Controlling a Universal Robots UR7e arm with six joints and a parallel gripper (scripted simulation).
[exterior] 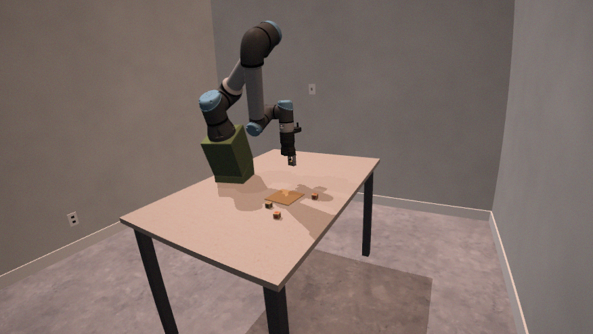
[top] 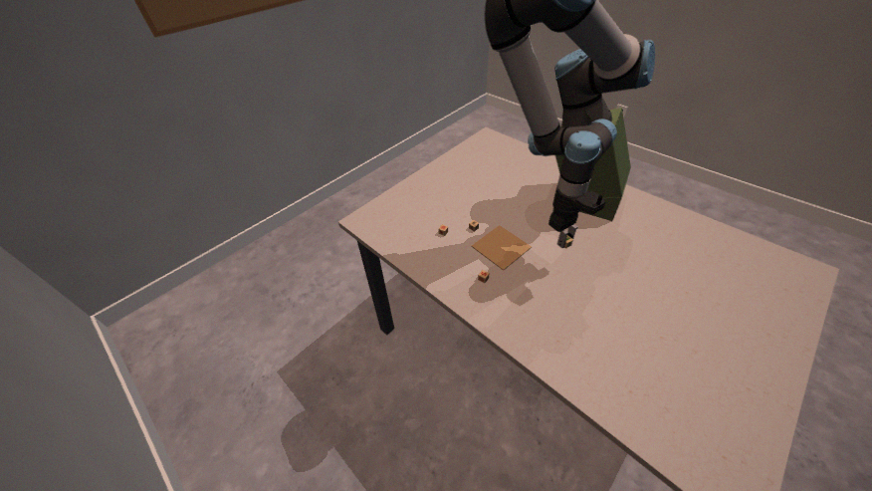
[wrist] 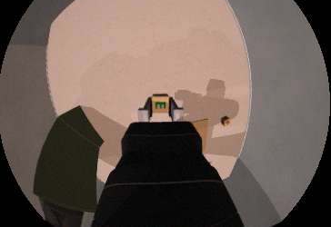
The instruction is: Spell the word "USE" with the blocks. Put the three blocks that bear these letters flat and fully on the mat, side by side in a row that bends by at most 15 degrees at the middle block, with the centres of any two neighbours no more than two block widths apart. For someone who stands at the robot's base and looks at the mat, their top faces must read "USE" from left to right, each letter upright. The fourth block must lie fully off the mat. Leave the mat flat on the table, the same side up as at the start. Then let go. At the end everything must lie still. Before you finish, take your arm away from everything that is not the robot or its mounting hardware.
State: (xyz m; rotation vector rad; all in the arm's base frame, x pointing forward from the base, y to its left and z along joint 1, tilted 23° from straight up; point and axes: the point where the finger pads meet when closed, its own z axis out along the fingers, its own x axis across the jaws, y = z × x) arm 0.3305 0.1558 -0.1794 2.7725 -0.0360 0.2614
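The mat is 17 cm to the right of my hand, 12 cm below it and 8 cm ahead of it.
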